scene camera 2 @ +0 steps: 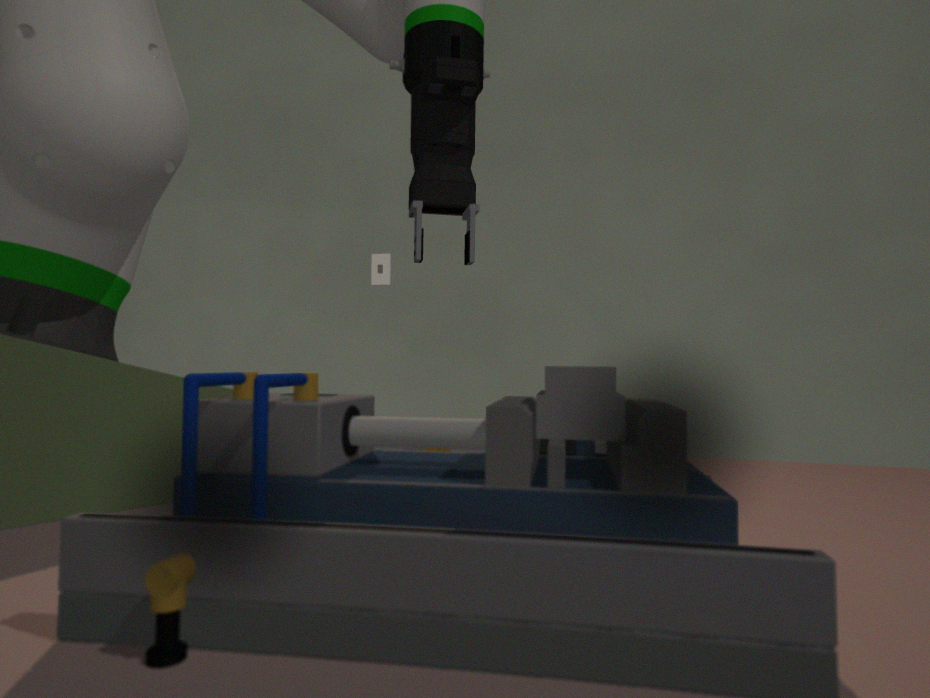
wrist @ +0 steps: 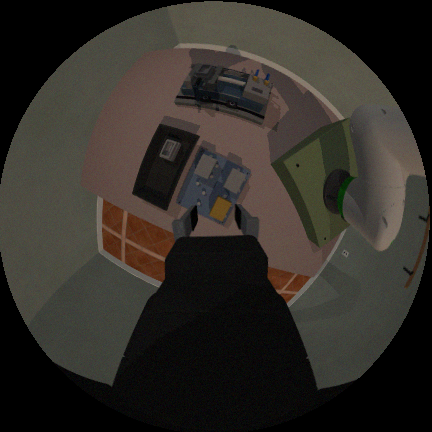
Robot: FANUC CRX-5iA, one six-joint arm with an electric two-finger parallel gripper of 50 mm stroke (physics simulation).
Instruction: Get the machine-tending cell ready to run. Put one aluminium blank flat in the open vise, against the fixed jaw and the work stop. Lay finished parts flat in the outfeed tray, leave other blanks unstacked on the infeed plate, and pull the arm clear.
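Frame: origin at the arm's base, x ahead, y left, z up, level; centimetres.
Where they show: gripper, fingertip midpoint: (scene camera 2: 444, 262) (wrist: 215, 212); arm's base, origin of the base link: (scene camera 2: 26, 356) (wrist: 338, 191).
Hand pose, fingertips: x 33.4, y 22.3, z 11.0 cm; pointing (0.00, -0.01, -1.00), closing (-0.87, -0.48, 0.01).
Each offset is from my fingertips to the top centre of the thing. "*": to the spot under its first point.
My gripper (scene camera 2: 443, 261) (wrist: 215, 212) is open and empty, high above the table. The vise {dx +13.9, dy -34.7, dz -13.0 cm} (scene camera 2: 450, 507) (wrist: 226, 92) is at the top of the wrist view. A grey block {dx +20.3, dy -33.3, dz -11.4 cm} (scene camera 2: 579, 401) shows between its jaws in the scene view; I cannot tell whether it is a part or the work stop. The black outfeed tray (wrist: 159, 182) holds a grey stepped part {dx +18.5, dy -6.4, dz -18.2 cm} (wrist: 170, 149) towards its upper end. The blue infeed plate {dx +1.8, dy -1.4, dz -22.1 cm} (wrist: 189, 191) carries two light grey blanks {dx +6.3, dy -5.9, dz -18.5 cm} (wrist: 206, 166) {dx -2.8, dy -6.0, dz -18.5 cm} (wrist: 235, 181) and an orange-yellow block {dx -2.9, dy +3.0, dz -18.5 cm} (wrist: 220, 209), all apart.
A green pedestal (scene camera 2: 67, 435) (wrist: 305, 175) bears the white arm (scene camera 2: 82, 112) (wrist: 385, 170). Blue pipes {* dx +7.5, dy -42.7, dz -15.3 cm} (scene camera 2: 259, 450) with yellow fittings rise at the vise's left in the scene view. A long grey rail {dx +15.4, dy -43.5, dz -17.9 cm} (scene camera 2: 450, 567) and a yellow-topped black fitting {dx +6.2, dy -46.4, dz -19.1 cm} (scene camera 2: 169, 586) are in front.
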